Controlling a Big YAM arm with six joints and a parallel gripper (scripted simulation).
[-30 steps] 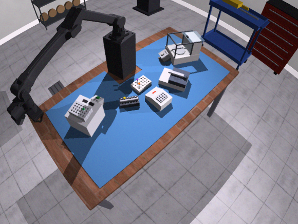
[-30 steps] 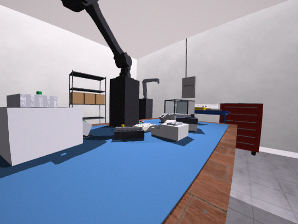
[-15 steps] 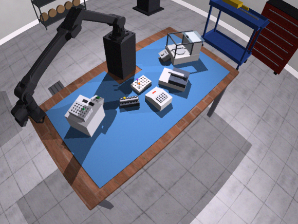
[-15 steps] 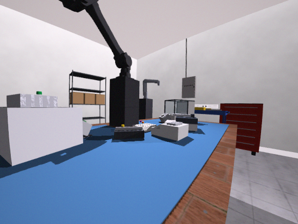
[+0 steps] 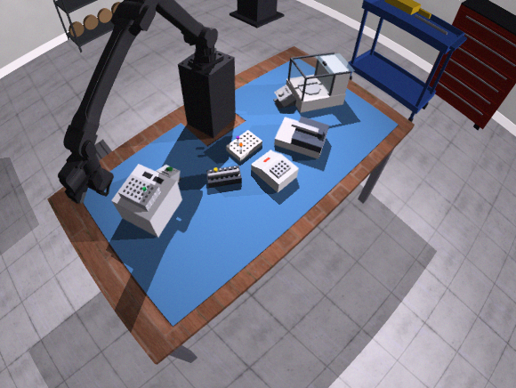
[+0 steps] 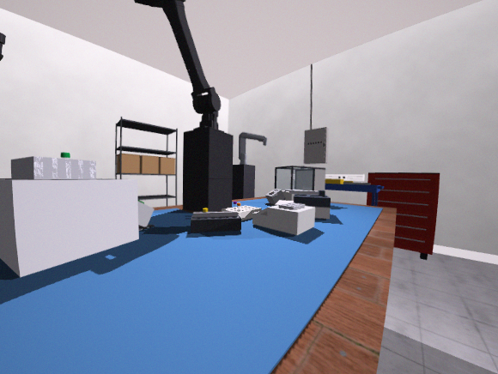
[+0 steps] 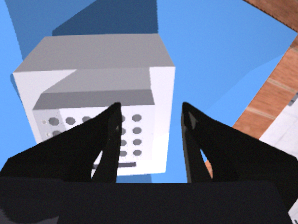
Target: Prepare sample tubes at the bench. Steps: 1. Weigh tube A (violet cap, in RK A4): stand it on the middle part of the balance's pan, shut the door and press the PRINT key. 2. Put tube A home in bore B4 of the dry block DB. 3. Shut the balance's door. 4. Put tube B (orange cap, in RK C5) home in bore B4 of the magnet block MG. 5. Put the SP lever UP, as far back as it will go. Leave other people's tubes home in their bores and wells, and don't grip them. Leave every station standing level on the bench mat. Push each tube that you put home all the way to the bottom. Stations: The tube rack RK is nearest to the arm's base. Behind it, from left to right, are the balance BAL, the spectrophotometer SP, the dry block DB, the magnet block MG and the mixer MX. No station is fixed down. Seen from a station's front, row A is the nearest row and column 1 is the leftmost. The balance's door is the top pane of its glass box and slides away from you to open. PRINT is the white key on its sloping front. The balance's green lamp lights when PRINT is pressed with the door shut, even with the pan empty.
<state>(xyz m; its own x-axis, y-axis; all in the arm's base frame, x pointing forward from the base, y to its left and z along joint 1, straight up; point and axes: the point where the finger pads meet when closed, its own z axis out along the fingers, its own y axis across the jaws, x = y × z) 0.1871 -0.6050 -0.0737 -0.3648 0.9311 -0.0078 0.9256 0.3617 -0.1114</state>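
Now: hand 590 mm to the right of the violet-capped tube, 240 mm above it and 10 mm short of it. Round my hand: magnet block MG (430 mm to the left, 250 mm below, 100 mm ahead); tube rack RK (600 mm to the left, 250 mm below, 40 mm ahead); yellow-capped tube (410 mm to the left, 240 mm below, 70 mm ahead).
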